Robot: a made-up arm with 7 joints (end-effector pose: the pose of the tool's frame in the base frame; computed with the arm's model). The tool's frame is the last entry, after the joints. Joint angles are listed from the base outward.
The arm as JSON. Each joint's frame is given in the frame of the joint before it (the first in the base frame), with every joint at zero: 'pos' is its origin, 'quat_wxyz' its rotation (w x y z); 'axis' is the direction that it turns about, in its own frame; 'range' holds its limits. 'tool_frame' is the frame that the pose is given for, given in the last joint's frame.
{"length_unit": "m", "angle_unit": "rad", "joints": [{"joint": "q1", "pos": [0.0, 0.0, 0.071], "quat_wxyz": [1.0, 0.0, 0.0, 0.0], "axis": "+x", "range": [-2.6, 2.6]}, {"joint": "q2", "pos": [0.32, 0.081, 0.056], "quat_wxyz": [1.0, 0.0, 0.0, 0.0], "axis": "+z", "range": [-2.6, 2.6]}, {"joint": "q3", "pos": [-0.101, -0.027, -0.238], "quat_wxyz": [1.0, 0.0, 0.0, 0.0], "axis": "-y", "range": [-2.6, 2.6]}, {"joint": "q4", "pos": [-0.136, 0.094, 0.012], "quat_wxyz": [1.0, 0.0, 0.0, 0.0], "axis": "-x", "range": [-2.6, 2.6]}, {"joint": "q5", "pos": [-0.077, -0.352, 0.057], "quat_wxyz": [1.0, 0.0, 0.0, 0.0], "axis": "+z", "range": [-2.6, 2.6]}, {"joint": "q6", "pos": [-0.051, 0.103, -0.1], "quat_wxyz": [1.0, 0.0, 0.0, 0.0], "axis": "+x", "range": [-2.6, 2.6]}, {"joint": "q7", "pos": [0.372, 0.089, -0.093], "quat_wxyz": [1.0, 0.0, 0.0, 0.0], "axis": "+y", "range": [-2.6, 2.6]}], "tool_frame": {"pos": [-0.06, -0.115, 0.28], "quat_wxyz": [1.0, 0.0, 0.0, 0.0]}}
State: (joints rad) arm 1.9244 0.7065 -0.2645 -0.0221 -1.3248 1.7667 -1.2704
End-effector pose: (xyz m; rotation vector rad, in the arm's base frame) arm 0.3863 0.2862 -0.0634 -1.7491 -0.5248 2.3997
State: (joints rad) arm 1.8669 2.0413 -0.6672 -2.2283 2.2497 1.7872 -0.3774
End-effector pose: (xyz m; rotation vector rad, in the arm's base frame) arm 0.2521 0.1822 -0.2744 0.2104 -0.4079 -1.1509
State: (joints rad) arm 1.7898 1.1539 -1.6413 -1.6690 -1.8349 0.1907 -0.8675
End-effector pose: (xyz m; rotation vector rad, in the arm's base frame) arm 0.0073 0.0626 -0.2617 -0.1401 1.1854 -0.1100
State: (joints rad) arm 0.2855 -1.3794 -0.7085 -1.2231 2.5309 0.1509 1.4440
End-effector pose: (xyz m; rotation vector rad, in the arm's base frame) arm 0.2663 0.6957 0.5291 0.0582 0.0215 0.6193
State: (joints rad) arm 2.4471 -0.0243 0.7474 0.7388 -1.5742 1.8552 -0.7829
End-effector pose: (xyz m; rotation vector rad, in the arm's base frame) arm -0.0718 0.2442 0.0197 -0.2121 0.3213 2.3902
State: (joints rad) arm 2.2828 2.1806 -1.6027 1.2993 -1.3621 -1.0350 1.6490
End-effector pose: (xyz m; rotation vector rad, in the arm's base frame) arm 0.0512 -0.4430 0.8361 0.6352 0.0367 -1.1467
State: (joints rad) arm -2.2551 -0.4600 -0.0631 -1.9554 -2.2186 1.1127 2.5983
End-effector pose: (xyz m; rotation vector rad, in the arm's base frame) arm 0.2472 -1.2788 0.0689 1.4808 0.4134 0.4626
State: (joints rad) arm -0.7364 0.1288 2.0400 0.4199 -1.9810 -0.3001 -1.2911
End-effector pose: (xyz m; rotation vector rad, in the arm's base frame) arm 0.2709 -0.4564 -0.0218 0.5069 -2.3957 -1.9162
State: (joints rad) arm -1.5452 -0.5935 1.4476 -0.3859 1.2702 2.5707 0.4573
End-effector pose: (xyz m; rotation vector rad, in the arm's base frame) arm 0.4642 -0.3186 -0.1303 -0.2763 1.6447 0.5788
